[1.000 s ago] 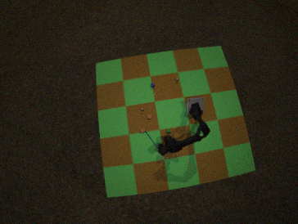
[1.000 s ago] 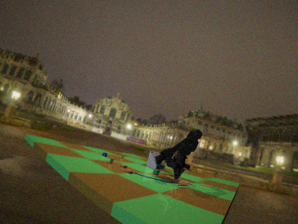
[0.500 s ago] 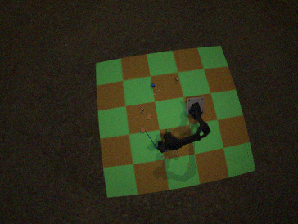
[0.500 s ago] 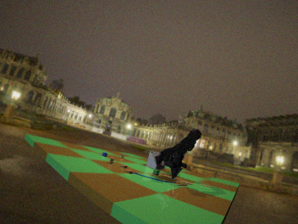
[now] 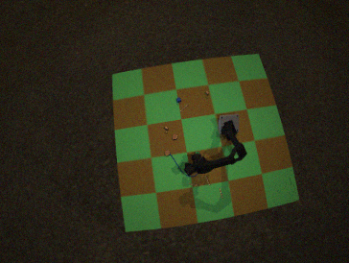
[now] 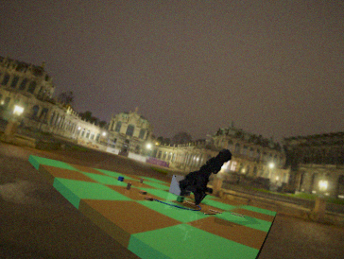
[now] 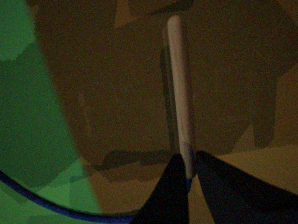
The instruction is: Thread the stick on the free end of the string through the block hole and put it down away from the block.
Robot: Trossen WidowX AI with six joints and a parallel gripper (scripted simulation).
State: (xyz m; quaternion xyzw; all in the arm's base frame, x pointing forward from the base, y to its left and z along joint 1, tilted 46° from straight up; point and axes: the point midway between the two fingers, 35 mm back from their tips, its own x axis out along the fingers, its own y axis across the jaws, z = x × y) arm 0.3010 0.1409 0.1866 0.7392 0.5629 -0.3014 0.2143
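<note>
The green block lies 30 mm behind my gripper tip and 110 mm to the right of it. From my gripper tip the other things lie so: thin wooden stick 10 mm to the right; then blue object 10 mm behind, 560 mm to the right; then round wooden button 180 mm ahead, 180 mm to the right, 10 mm below.
</note>
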